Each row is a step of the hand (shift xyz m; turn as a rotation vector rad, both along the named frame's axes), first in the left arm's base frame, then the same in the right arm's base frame.
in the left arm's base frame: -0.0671 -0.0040 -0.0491 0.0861 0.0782 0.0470
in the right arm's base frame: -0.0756 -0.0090 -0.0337 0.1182 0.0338 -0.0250
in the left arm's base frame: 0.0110 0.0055 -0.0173 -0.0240 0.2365 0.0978
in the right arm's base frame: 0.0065 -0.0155 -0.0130 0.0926 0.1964 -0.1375
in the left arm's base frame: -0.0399 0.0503 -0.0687 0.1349 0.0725 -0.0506
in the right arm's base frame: -0.0381 -0.0105 -0.0853 0.1298 -0.0649 -0.0704
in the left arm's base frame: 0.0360 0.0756 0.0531 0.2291 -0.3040 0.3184
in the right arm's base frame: 0.0748 0.0597 -0.0258 0.1905 -0.0044 0.4582
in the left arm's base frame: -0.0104 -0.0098 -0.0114 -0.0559 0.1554 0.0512
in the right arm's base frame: -0.0161 -0.0086 0.0000 0.0214 0.1372 -0.1030
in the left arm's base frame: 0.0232 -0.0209 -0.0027 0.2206 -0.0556 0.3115
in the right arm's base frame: 0.0123 -0.0223 0.0183 0.2694 0.1112 0.2527
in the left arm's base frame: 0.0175 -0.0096 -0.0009 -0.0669 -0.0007 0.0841
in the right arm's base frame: 0.0118 -0.0131 0.0095 -0.0340 0.0936 0.0405
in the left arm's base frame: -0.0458 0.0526 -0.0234 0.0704 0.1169 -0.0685
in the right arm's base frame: -0.0288 0.0276 -0.0618 0.0832 -0.0286 -0.1248
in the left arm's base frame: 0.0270 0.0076 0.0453 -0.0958 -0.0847 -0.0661
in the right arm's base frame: 0.0403 0.0258 0.0234 -0.1349 -0.0470 0.0180
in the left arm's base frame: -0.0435 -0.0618 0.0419 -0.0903 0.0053 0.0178
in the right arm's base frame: -0.0478 0.0222 0.0685 -0.0726 0.0566 -0.0056
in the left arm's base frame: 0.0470 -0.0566 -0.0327 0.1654 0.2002 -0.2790
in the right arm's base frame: 0.0115 -0.0726 0.0328 0.1332 -0.1918 -0.3012
